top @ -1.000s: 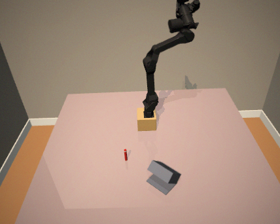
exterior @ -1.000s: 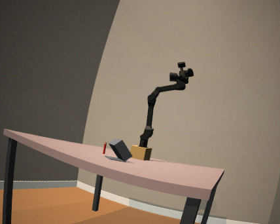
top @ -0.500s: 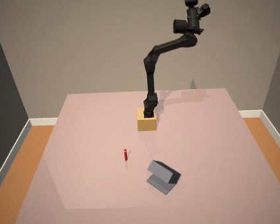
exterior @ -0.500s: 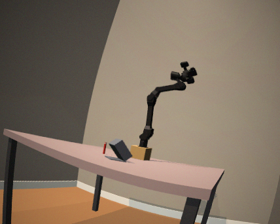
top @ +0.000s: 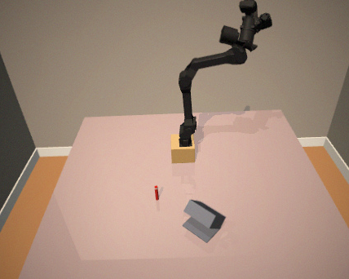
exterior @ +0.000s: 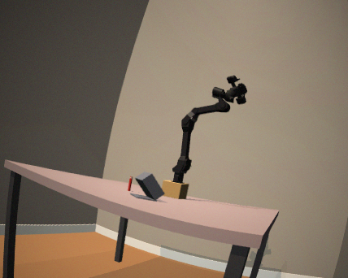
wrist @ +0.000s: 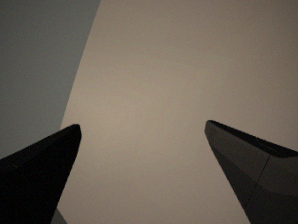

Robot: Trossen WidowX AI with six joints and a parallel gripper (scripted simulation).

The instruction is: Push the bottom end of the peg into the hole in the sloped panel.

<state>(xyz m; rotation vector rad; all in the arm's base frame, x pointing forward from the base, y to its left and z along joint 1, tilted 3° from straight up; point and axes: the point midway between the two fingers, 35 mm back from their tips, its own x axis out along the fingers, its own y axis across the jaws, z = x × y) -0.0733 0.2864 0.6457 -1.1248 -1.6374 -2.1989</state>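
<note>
My gripper tip is 710 mm above the red peg, 450 mm to the left of it and 340 mm short of it. Round my gripper tip: flat foot plate (770 mm below, 520 mm ahead, 270 mm to the right); sloped panel (710 mm below, 500 mm ahead, 260 mm to the right).
</note>
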